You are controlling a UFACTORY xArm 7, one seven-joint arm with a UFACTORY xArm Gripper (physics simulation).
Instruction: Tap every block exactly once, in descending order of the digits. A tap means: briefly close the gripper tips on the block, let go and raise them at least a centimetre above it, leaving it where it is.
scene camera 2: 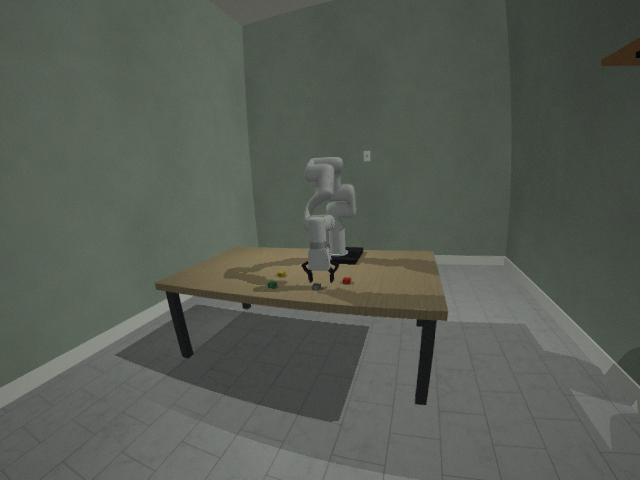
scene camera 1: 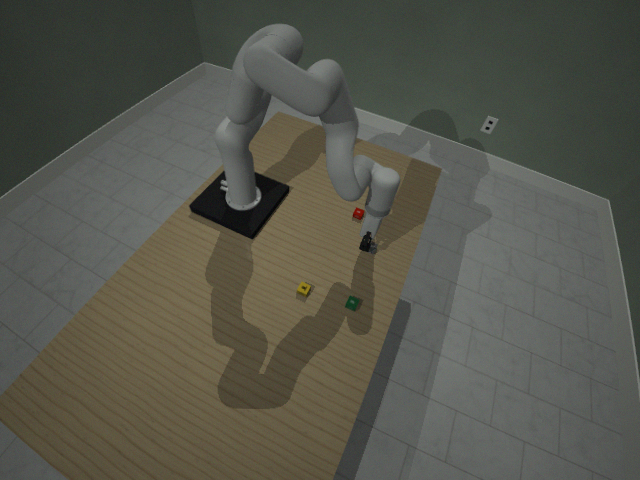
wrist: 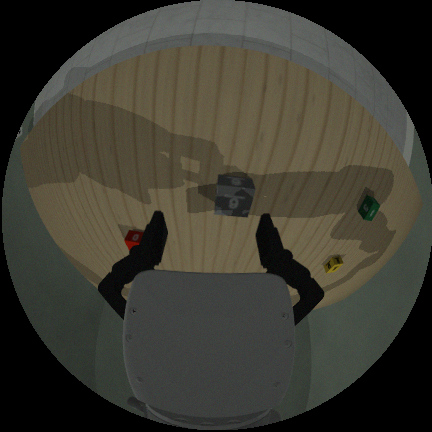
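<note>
The grey block (scene camera 1: 373, 248) (scene camera 2: 316, 286) (wrist: 234, 197) bears a barred digit, 6 or 9, and lies in shadow. My gripper (scene camera 1: 366, 249) (scene camera 2: 321, 280) (wrist: 211, 222) is open and empty, above the table. In the wrist view the grey block lies just beyond the fingertips, right of their middle. The red block (scene camera 1: 358, 213) (scene camera 2: 346, 280) (wrist: 134, 238) shows a 0 and is partly behind the left finger in the wrist view. The green block (scene camera 1: 352, 303) (scene camera 2: 272, 284) (wrist: 369, 208) has a digit too small to read surely. The yellow block (scene camera 1: 303, 288) (scene camera 2: 281, 273) (wrist: 333, 264) seems to show a 1.
The blocks rest on the wooden table (scene camera 1: 170, 330) (scene camera 2: 392, 279) (wrist: 225, 90). The arm stands on a black base plate (scene camera 1: 211, 209) (scene camera 2: 355, 254). The table's edge runs beyond the grey block. Arm shadows fall across the table and over the green block.
</note>
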